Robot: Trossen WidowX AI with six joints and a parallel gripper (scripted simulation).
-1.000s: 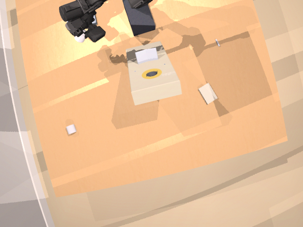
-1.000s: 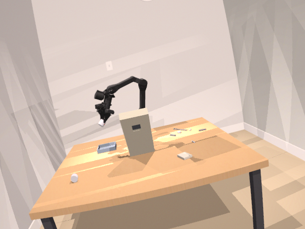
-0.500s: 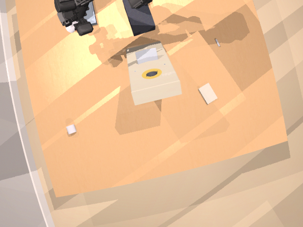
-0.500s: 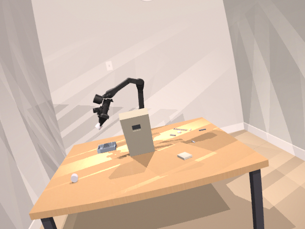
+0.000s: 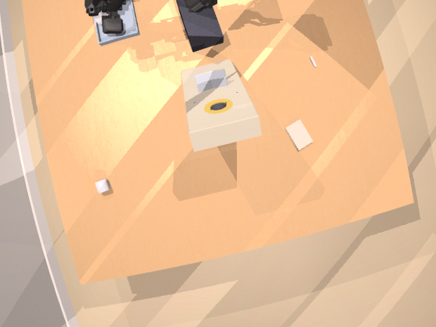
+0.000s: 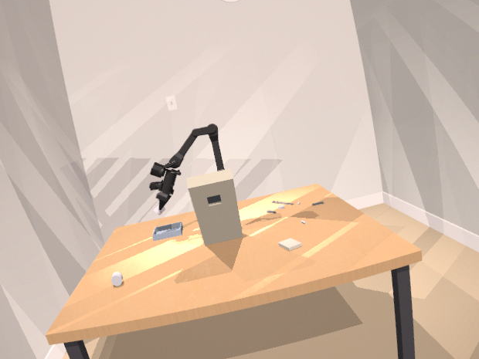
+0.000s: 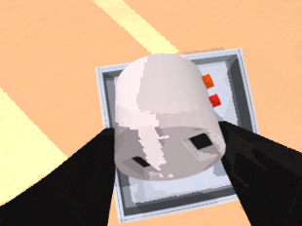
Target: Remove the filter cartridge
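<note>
The blue-grey tray is 30 mm behind my gripper tip, 10 mm to the left of it and 140 mm below it. The rest, counted from my gripper tip: flat beige block: 610 mm ahead, 450 mm to the left, 140 mm below; then round filter cartridge: right at my gripper tip; then service panel box: 410 mm ahead, 220 mm to the left, 40 mm above.
</note>
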